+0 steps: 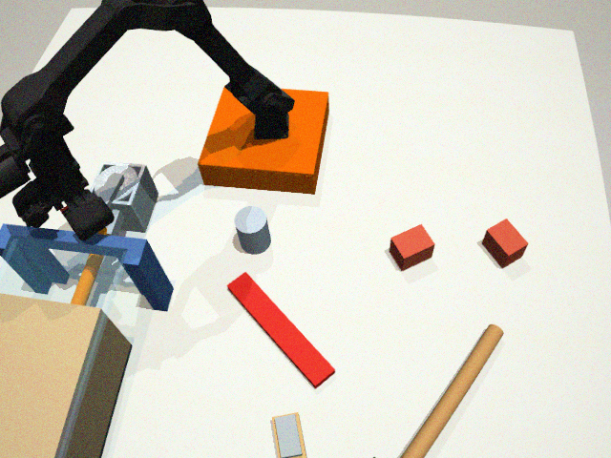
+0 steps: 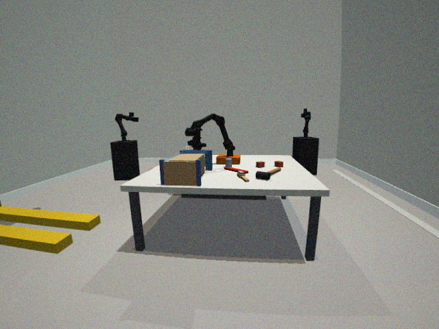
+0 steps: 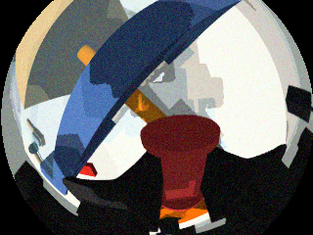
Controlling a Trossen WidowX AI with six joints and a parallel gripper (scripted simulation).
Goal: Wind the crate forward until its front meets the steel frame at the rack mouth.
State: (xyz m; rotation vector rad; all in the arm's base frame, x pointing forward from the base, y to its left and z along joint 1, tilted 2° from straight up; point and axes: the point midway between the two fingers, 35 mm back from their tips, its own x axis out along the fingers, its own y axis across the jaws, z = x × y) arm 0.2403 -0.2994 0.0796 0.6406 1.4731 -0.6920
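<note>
Now: the winch handle 4 cm behind my gripper tip, 1 cm to the left of it and 1 cm below it. From my gripper tip the other things lie so: red knob 2 cm above; flat red bar 15 cm ahead, 32 cm to the left, 11 cm below; grey winch 11 cm behind, 2 cm to the left, 8 cm below.
</note>
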